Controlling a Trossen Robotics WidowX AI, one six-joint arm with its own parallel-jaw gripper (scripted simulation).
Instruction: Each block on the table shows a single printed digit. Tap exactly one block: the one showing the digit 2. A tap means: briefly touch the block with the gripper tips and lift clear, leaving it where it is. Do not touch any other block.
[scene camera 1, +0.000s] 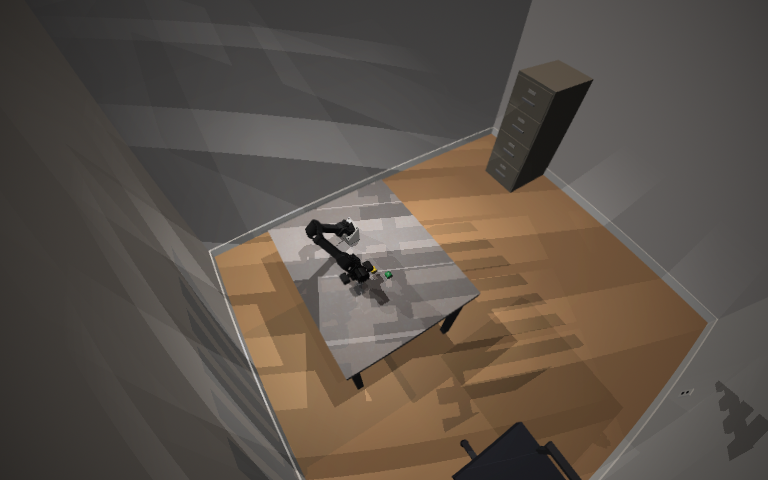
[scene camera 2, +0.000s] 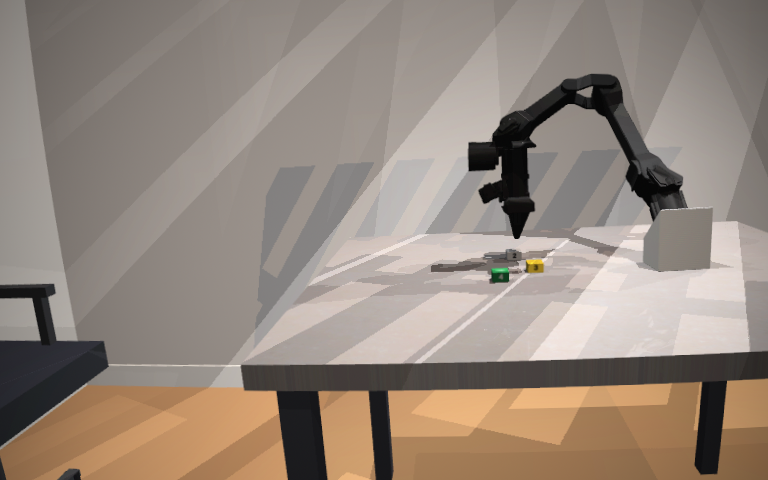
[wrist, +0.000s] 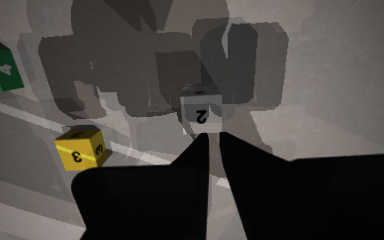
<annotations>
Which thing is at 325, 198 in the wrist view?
My gripper.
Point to a yellow block printed 3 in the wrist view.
79, 150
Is my gripper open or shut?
Shut.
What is my gripper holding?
Nothing.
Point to my gripper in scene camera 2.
At 516, 238
</annotations>
